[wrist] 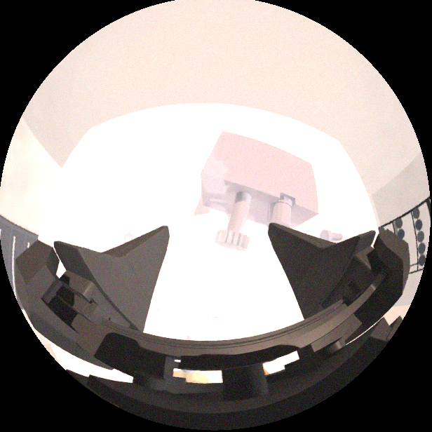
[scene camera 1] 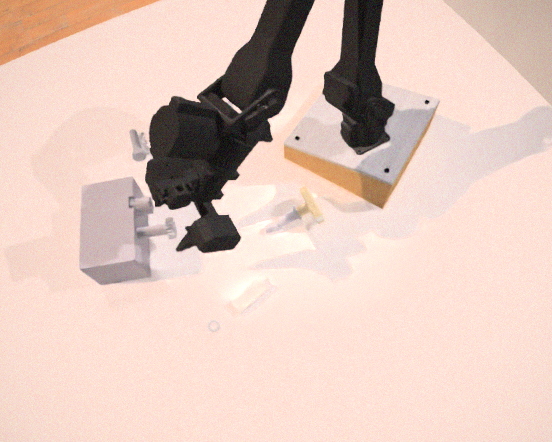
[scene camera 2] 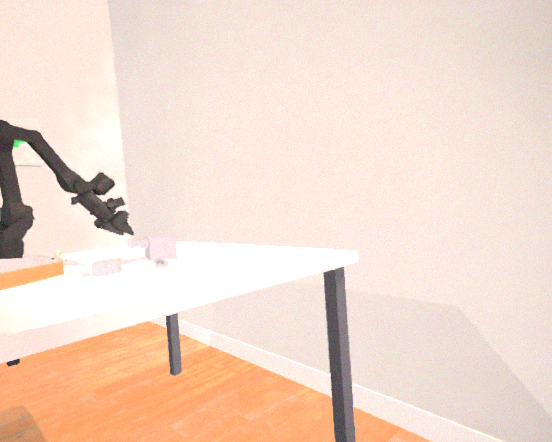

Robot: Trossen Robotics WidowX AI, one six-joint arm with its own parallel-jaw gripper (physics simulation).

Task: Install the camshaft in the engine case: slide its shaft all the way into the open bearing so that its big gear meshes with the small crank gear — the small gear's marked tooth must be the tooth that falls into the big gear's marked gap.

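Places are measured from the arm's base along level axes (x right, y ahead, z up), in metres.
Pixels of known places: gripper, fingertip midpoint: (scene camera 1: 167, 227) (scene camera 2: 128, 234); arm's base at its link origin: (scene camera 1: 364, 135) (scene camera 2: 7, 256).
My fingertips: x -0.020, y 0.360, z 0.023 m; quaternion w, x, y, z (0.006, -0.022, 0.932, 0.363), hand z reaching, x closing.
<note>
For each thing: its top centre in the pictures, then the offset to it from my fingertips. "spot": a spot on its surface instead.
- grey engine case at its top centre: (scene camera 1: 124, 217) (scene camera 2: 150, 236) dy +0.057, dx +0.057, dz -0.013 m
- small crank gear at its top centre: (scene camera 1: 168, 223) dy -0.002, dx +0.016, dz -0.015 m
- bearing at a spot on its surface: (scene camera 1: 143, 204) spot: dy +0.023, dx +0.068, dz -0.019 m
- grey cylindrical part at its top centre: (scene camera 1: 133, 139) dy +0.002, dx +0.246, dz -0.070 m
- pale block at its top centre: (scene camera 1: 249, 295) dy -0.069, dx -0.125, dz -0.083 m
- small ring at its top centre: (scene camera 1: 213, 325) dy +0.003, dx -0.141, dz -0.093 m
- light grey block at its top centre: (scene camera 2: 107, 261) dy -0.153, dx +0.213, dz -0.059 m
The grey engine case (scene camera 1: 107, 225) (scene camera 2: 162, 248) (wrist: 260, 162) stands on the table. The small crank gear (scene camera 1: 171, 228) (wrist: 233, 239) sticks out from its side on a shaft. Beside it the bearing (scene camera 1: 143, 204) (wrist: 282, 212) projects as a short, wide tube. The camshaft lies on the table in scene camera 1, its big yellow gear (scene camera 1: 311, 205) toward the robot base and its grey shaft (scene camera 1: 284, 221) toward the case. My gripper (scene camera 1: 169, 226) (scene camera 2: 132, 233) (wrist: 219, 230) is open and empty, above the table in front of the case's gear side. The tooth marks are too small to tell.
A grey cylindrical part (scene camera 1: 137, 145) (wrist: 330, 235) lies beyond the case. A pale block (scene camera 1: 251, 296) and a small ring (scene camera 1: 214, 326) lie nearer scene camera 1. The arm stands on an orange-sided slab (scene camera 1: 320, 135). A light grey block (scene camera 2: 106, 266) shows in scene camera 2.
</note>
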